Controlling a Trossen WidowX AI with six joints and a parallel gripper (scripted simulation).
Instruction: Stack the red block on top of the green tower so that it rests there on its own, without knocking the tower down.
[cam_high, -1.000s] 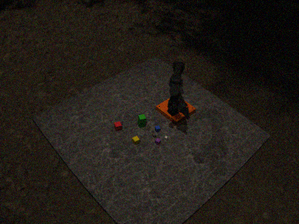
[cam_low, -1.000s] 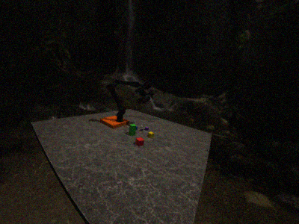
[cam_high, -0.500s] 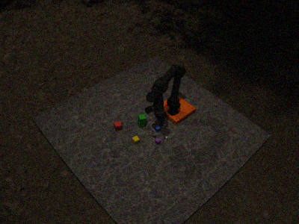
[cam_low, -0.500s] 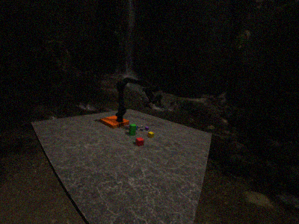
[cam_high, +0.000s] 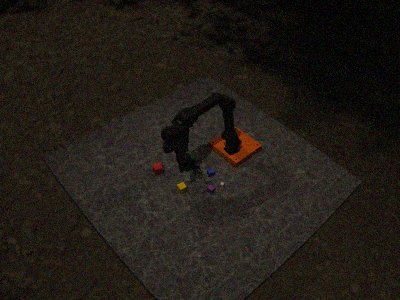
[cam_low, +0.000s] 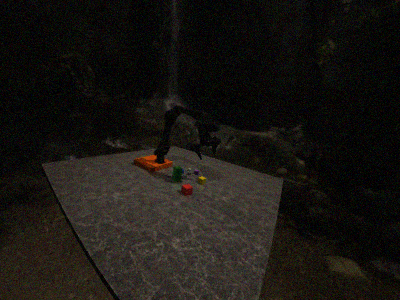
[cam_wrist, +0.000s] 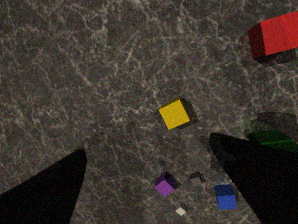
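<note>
Now: gripper tip 170 mm to the left of the red block, 160 mm above it and 30 mm short of it. The rest, counted from my gripper tip: blue block (200 mm behind, 170 mm below, 20 mm to the right); then purple block (170 mm below, 140 mm behind, 80 mm to the left); then yellow block (160 mm below, 20 mm behind).
</note>
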